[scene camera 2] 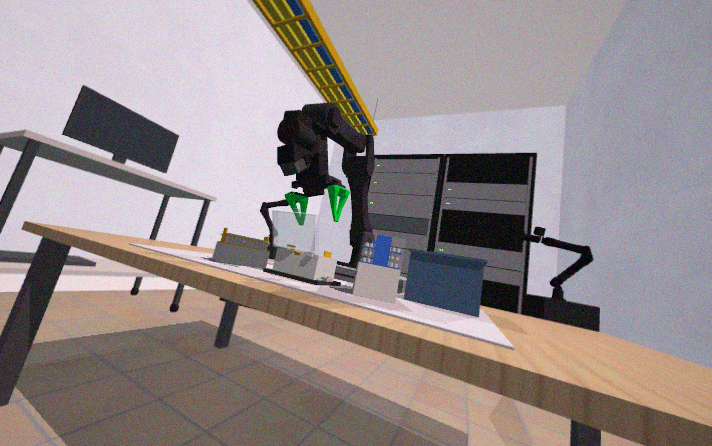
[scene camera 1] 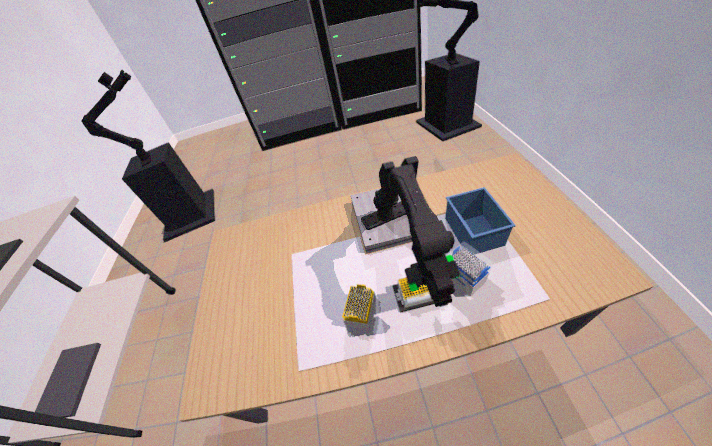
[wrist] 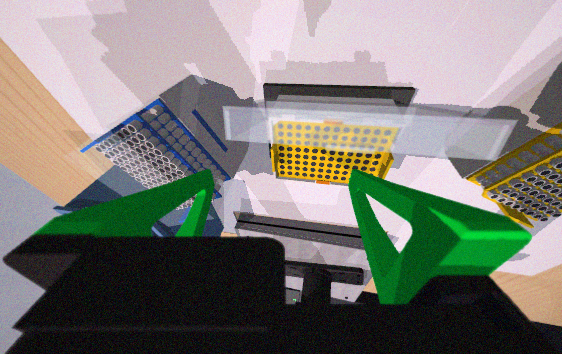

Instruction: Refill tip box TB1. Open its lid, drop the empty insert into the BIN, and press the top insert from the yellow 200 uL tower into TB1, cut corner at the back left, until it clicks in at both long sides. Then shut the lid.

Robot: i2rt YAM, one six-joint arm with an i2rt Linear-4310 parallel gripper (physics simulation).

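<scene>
TB1 (scene camera 1: pixel 418 301) (scene camera 2: pixel 296 266) stands in a dark holder on the mat. Its clear lid (scene camera 2: pixel 294 231) (wrist: pixel 450 134) stands open and upright. A yellow insert (scene camera 1: pixel 407 287) (wrist: pixel 320 162) with dark, empty holes sits in TB1, with an orange tab at each long side. My gripper (scene camera 2: pixel 318 221) (wrist: pixel 281 177) is wide open and empty, above TB1. In scene camera 1 the arm hides part of TB1. The yellow tower (scene camera 1: pixel 359 303) (scene camera 2: pixel 240 253) (wrist: pixel 542 187) stands to the left of TB1 in scene camera 1, tips in its top insert. The blue BIN (scene camera 1: pixel 492 240) (scene camera 2: pixel 446 283) stands at the back right.
A blue-topped tip tower (scene camera 1: pixel 471 263) (scene camera 2: pixel 375 283) (wrist: pixel 165 145) stands between TB1 and the BIN, close beside the arm in scene camera 1. The arm's base plate (scene camera 1: pixel 374 242) is behind TB1. A white mat (scene camera 1: pixel 320 346) lies under the boxes on the wooden table (scene camera 1: pixel 241 315).
</scene>
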